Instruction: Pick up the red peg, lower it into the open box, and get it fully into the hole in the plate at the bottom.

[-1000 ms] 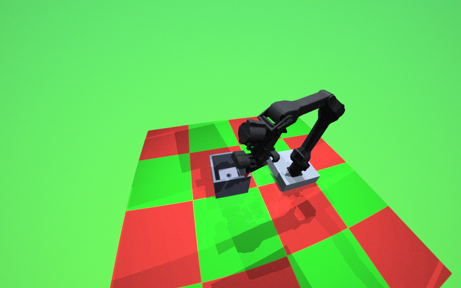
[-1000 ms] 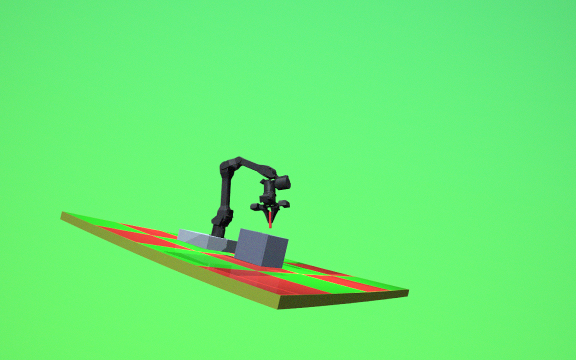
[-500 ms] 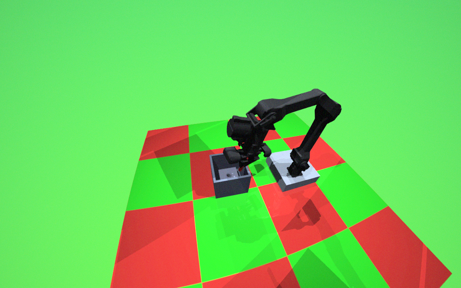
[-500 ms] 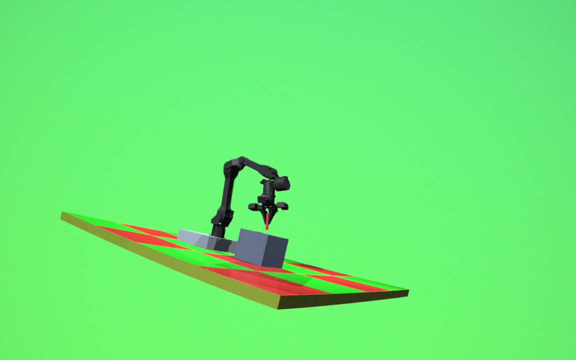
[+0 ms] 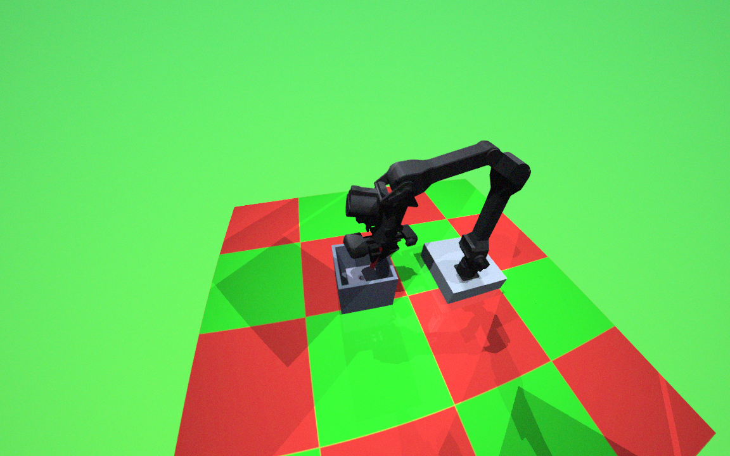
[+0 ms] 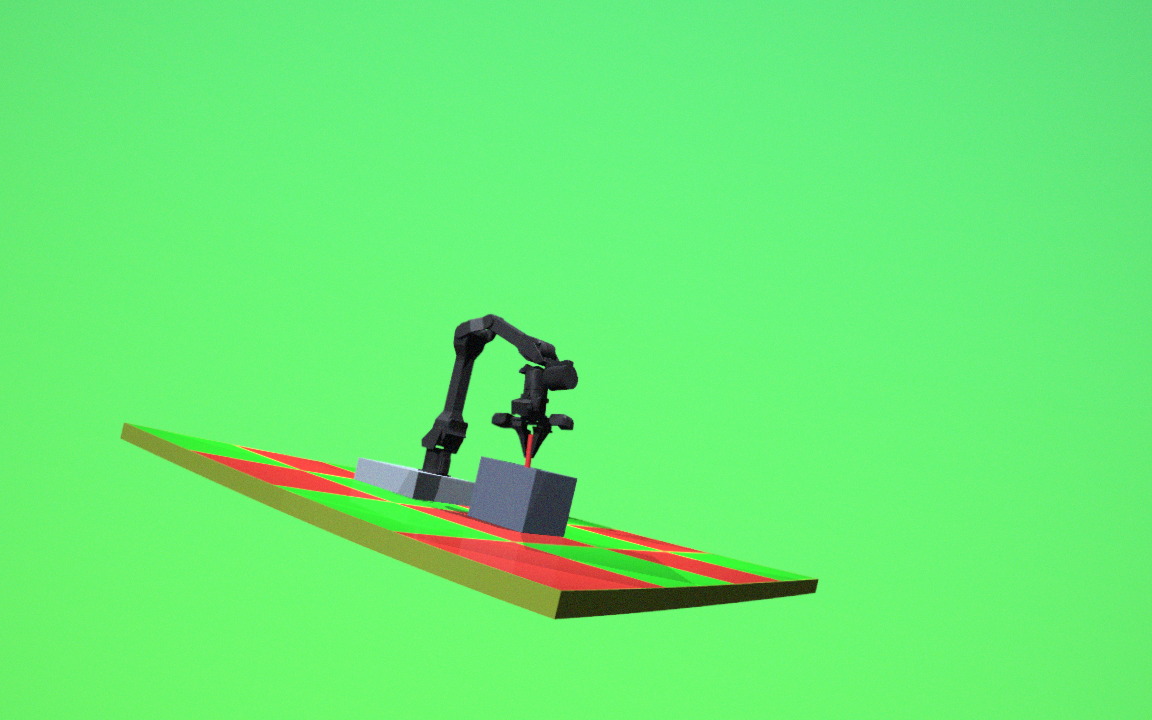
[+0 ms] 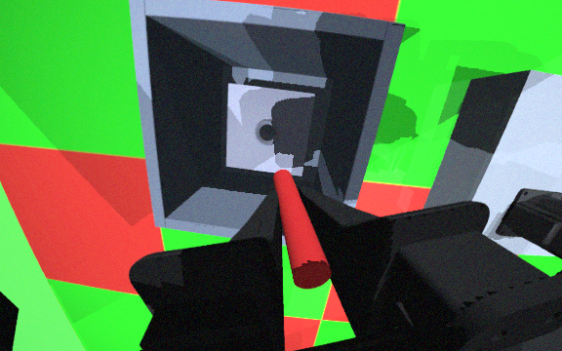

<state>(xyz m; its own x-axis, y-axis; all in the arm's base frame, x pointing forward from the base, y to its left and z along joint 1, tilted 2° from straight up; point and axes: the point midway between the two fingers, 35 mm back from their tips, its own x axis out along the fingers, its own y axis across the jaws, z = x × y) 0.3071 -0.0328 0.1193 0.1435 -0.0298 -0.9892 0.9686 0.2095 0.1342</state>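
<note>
My gripper tip is now 30 mm short of the plate, 20 mm to the left of it and 110 mm above it.
</note>
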